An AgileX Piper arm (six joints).
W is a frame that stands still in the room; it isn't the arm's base.
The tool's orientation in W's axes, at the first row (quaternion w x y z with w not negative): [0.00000 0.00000 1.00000 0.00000]
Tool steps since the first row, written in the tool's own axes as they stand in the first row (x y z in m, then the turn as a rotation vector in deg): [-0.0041 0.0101 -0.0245 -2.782 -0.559 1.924]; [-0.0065 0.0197 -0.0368 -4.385 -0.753 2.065]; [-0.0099 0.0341 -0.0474 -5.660 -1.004 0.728]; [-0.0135 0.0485 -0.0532 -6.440 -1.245 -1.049]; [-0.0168 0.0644 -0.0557 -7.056 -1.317 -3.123]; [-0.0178 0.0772 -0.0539 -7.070 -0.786 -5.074]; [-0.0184 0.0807 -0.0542 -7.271 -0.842 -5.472]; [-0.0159 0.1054 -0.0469 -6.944 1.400 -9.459]
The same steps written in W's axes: [0.0041 0.0101 0.0245 2.782 -0.559 -1.924]; [0.0065 0.0197 0.0368 4.385 -0.753 -2.065]; [0.0099 0.0341 0.0474 5.660 -1.004 -0.728]; [0.0135 0.0485 0.0532 6.440 -1.245 1.049]; [0.0168 0.0644 0.0557 7.056 -1.317 3.123]; [0.0178 0.0772 0.0539 7.070 -0.786 5.074]; [0.0184 0.0807 0.0542 7.271 -0.842 5.472]; [0.0159 0.1054 0.0469 6.944 1.400 9.459]
